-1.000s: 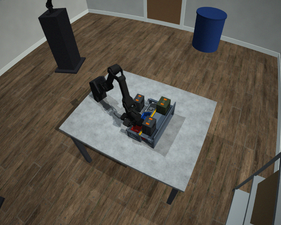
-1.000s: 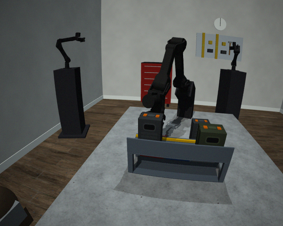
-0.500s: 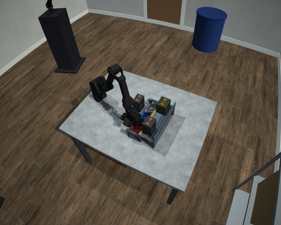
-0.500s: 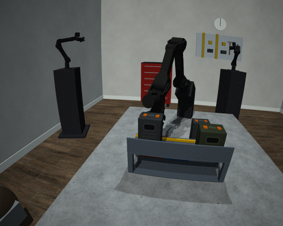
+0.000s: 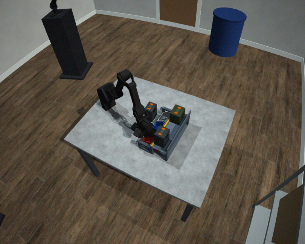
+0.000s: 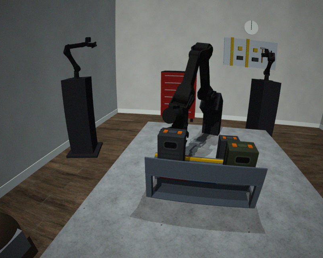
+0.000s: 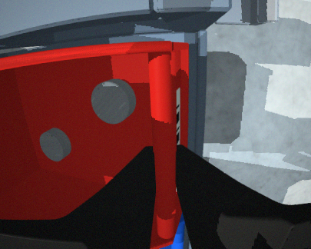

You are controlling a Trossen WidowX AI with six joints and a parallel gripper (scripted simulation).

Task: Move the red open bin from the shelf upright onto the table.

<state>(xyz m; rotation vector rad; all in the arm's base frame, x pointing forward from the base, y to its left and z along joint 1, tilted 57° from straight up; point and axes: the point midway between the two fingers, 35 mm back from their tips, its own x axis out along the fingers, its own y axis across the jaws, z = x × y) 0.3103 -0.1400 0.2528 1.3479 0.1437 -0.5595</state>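
My hand is 60 mm short of the red open bin, 20 mm to the left of it and 30 mm above it. The rest, counted from my hand: yellow rail: 130 mm ahead, 70 mm to the left, 20 mm above; grey bin: 140 mm ahead, 190 mm to the left, 50 mm below; blue bin: 100 mm ahead, 80 mm to the left, 50 mm below.
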